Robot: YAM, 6 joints.
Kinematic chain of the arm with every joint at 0, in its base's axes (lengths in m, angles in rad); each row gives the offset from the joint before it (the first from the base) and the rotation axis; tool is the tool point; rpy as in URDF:
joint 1: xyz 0 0 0.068 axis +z
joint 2: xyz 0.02 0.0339 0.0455 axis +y
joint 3: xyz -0.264 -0.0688 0 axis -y
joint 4: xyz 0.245 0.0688 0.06 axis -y
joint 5: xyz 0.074 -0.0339 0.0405 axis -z
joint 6: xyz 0.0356 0 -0.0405 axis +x
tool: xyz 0 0 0 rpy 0 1.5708 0
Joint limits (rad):
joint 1: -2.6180..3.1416
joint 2: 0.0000..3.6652
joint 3: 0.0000..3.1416
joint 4: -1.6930..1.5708
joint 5: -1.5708..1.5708
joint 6: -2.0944..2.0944
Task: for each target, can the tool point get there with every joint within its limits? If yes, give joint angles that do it. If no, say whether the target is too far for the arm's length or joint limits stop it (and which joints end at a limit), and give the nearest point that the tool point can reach.
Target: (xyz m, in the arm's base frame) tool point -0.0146 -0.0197 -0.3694
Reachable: no: joint limits stop it (at a limit: joint 2) | nearest point -0.0321 -0.0433 -0.3235 | short by 0.055 m
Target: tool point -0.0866 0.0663 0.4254
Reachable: yes | joints 2.4918 0.6643 1.1488 -0.6503 0.0112 -1.3282
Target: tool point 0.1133 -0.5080 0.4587
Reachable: yes | joints -1.3770 2.3001 2.5658 -0.0195 -0.3844 0.4001
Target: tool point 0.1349 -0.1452 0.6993
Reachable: yes | joints -0.7130 1.6946 2.6030 0.2498 0.6510 0.4399
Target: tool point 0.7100 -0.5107 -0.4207
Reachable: no: too far | nearest point 0.4490 -0.3229 -0.2141 | short by 0.382 m
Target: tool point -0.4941 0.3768 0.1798
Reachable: yes | joints 2.4690 2.7666 2.5174 -0.0168 -0.3756 -1.2878
